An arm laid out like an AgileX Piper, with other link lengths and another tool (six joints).
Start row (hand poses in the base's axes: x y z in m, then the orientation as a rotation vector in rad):
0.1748, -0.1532, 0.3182, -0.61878, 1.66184, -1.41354
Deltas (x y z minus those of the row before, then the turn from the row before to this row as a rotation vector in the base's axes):
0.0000, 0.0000, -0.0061, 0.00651, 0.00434, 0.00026
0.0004, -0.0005, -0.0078, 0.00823, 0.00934, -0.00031
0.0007, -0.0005, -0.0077, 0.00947, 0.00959, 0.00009
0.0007, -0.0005, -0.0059, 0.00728, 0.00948, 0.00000
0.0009, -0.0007, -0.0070, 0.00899, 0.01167, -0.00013
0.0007, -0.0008, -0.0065, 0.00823, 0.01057, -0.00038
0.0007, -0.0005, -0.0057, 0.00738, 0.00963, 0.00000
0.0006, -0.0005, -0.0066, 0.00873, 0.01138, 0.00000
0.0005, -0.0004, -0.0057, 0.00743, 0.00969, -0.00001
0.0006, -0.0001, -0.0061, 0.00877, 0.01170, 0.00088
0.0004, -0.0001, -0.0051, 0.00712, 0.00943, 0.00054
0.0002, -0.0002, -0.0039, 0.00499, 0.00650, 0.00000
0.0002, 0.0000, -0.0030, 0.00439, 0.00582, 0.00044
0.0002, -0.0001, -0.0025, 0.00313, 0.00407, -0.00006
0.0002, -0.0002, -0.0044, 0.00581, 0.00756, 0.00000
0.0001, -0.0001, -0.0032, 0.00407, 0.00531, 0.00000
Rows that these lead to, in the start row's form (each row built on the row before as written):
0.1748, -0.1532, 0.3121, -0.61877, 1.66908, -1.40700
0.1752, -0.1537, 0.3043, -0.62134, 1.68156, -1.39878
0.1759, -0.1542, 0.2966, -0.62370, 1.69475, -1.38905
0.1766, -0.1547, 0.2907, -0.62712, 1.70656, -1.38136
0.1775, -0.1554, 0.2837, -0.63120, 1.72115, -1.37188
0.1782, -0.1562, 0.2772, -0.63462, 1.73452, -1.36332
0.1789, -0.1567, 0.2715, -0.63807, 1.74643, -1.35534
0.1795, -0.1572, 0.2649, -0.64212, 1.76047, -1.34582
0.1800, -0.1576, 0.2592, -0.64555, 1.77240, -1.33766
0.1806, -0.1577, 0.2531, -0.65051, 1.78618, -1.32733
0.1810, -0.1578, 0.2480, -0.65433, 1.79737, -1.31901
0.1812, -0.1580, 0.2441, -0.65661, 1.80532, -1.31341
0.1814, -0.1580, 0.2411, -0.65905, 1.81214, -1.30816
0.1816, -0.1581, 0.2386, -0.66042, 1.81714, -1.30466
0.1818, -0.1583, 0.2342, -0.66305, 1.82635, -1.29806
0.1819, -0.1584, 0.2310, -0.66490, 1.83281, -1.29341

